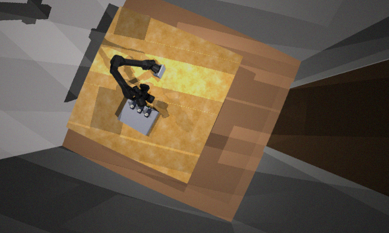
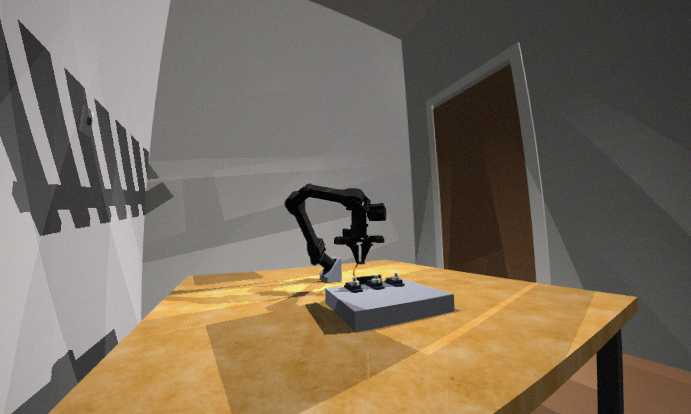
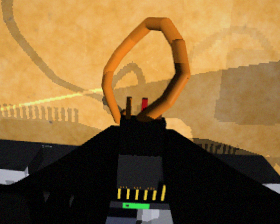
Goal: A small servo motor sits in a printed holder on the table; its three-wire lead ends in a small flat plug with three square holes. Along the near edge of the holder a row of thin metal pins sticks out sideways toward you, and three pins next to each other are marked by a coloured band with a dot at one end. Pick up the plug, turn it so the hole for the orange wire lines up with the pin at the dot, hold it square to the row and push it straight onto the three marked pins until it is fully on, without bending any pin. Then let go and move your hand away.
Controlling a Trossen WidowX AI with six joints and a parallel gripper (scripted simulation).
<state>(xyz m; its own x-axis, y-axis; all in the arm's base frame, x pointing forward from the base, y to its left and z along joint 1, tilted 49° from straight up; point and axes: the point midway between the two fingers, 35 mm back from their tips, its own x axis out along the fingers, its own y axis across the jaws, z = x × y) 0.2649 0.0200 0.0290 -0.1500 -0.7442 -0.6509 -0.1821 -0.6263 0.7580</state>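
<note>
My gripper tip is 8 cm short of the green band, 4 cm above it and 1 cm to the left of it. From my gripper tip the other things lie so: servo 12 cm ahead, 6 cm below, 3 cm to the right; grey printed holder 23 cm ahead, 8 cm below, 5 cm to the right.
</note>
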